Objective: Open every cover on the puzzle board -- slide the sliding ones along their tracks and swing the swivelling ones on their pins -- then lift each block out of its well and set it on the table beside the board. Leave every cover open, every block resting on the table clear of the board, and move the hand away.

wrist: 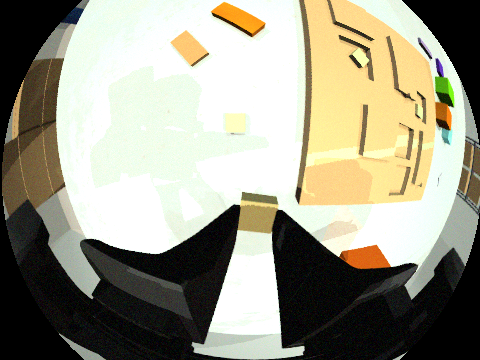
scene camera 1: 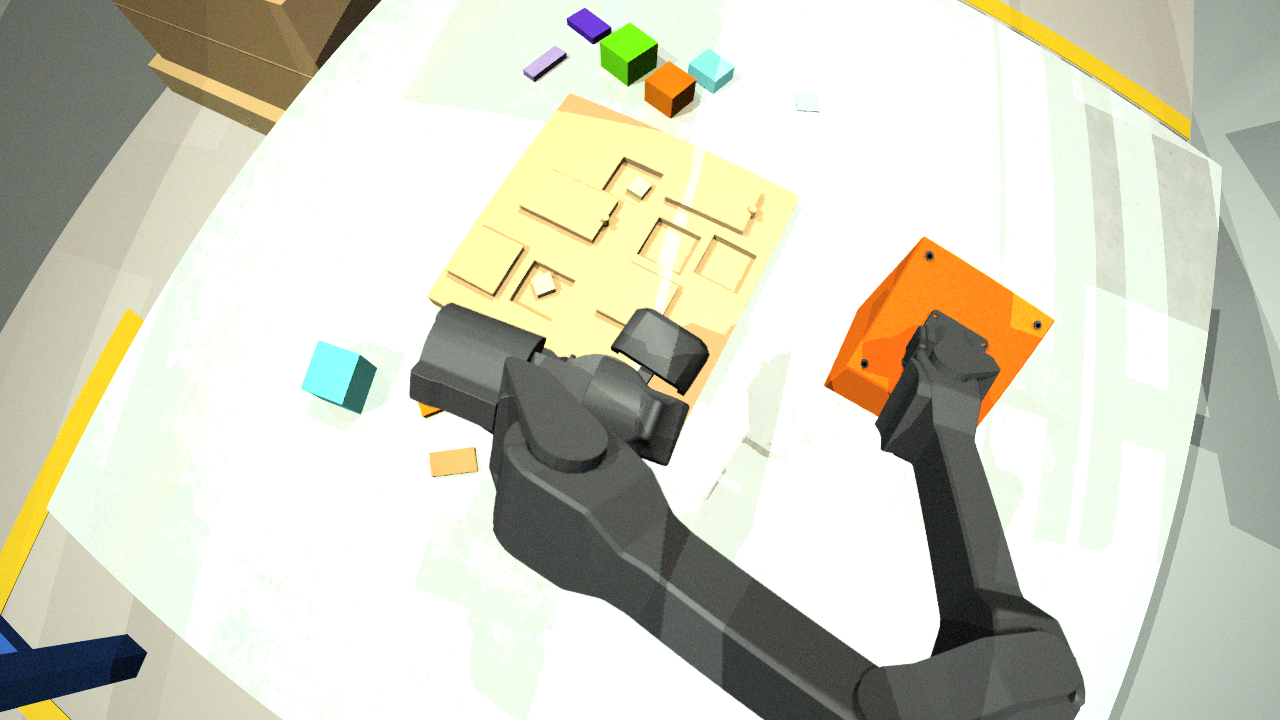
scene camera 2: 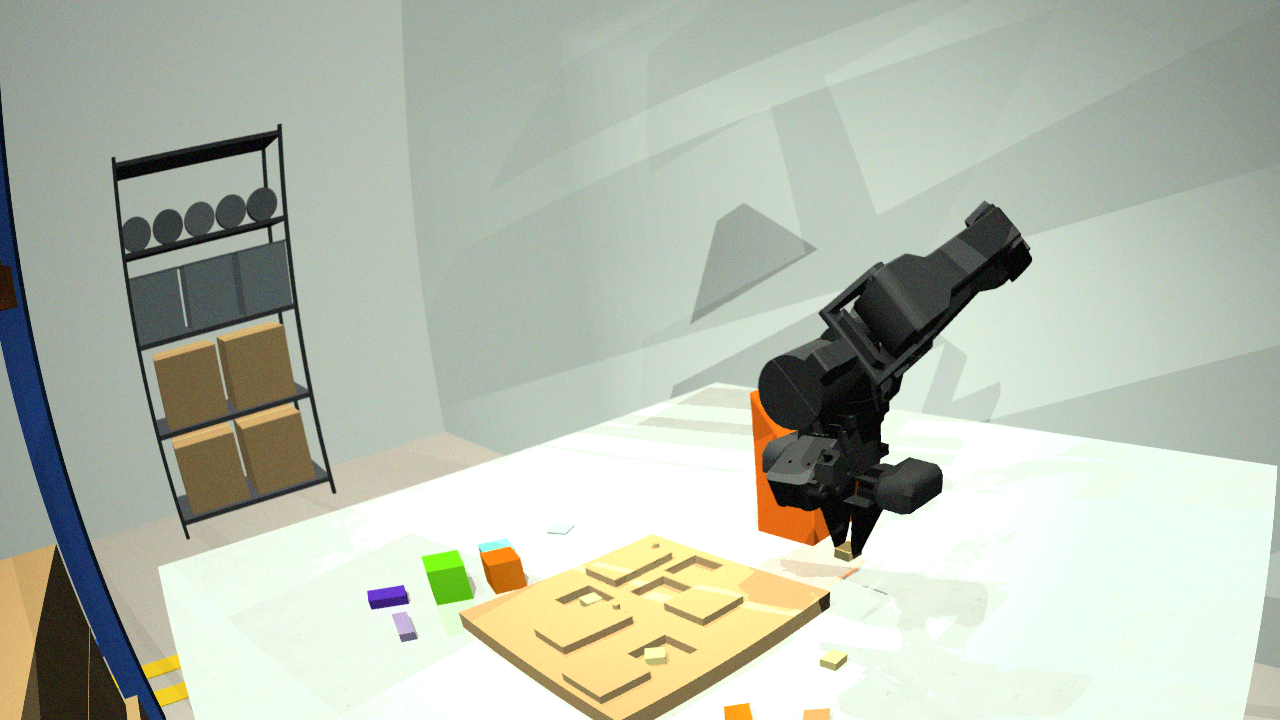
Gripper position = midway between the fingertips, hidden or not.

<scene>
In view: the gripper [scene camera 2: 848, 550], an orange cube [scene camera 1: 670, 89], a green cube [scene camera 2: 446, 573] and a pale cyan block [scene camera 1: 711, 71].
The orange cube is seen too in scene camera 2 [scene camera 2: 503, 569]. The gripper also shows in the wrist view [wrist: 256, 213] and in scene camera 1 [scene camera 1: 608, 449].
</scene>
